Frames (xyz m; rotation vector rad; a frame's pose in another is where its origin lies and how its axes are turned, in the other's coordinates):
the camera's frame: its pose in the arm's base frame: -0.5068 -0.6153 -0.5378 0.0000 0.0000 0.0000
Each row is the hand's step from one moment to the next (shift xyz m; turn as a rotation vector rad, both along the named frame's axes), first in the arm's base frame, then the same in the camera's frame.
Working: the arm's base frame: its pose in the camera's frame: 0.5068 0.6153 0.5378 0.0000 0.0000 0.0000

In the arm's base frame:
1: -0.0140 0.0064 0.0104 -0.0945 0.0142 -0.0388
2: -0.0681 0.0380 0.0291 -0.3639 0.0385 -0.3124
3: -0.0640 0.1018 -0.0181 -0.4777 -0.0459 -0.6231
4: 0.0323 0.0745 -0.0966 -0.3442 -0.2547 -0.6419
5: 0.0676 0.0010 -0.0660 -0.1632 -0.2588 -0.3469
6: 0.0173 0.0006 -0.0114 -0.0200 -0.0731 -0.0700
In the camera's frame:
1: -0.0140 0.0064 0.0104 -0.0945 0.0142 -0.0388
2: -0.0681 0.0380 0.0291 -0.3639 0.0385 -0.3124
3: -0.0640 0.1018 -0.0181 -0.4777 -0.0459 -0.6231
4: 0.0323 0.0745 -0.0966 -0.3442 -0.2547 -0.6419
5: 0.0676 0.0010 -0.0660 -0.1632 -0.2588 -0.3469
6: 0.0173 0.0006 -0.0114 -0.0200 -0.0731 -0.0700

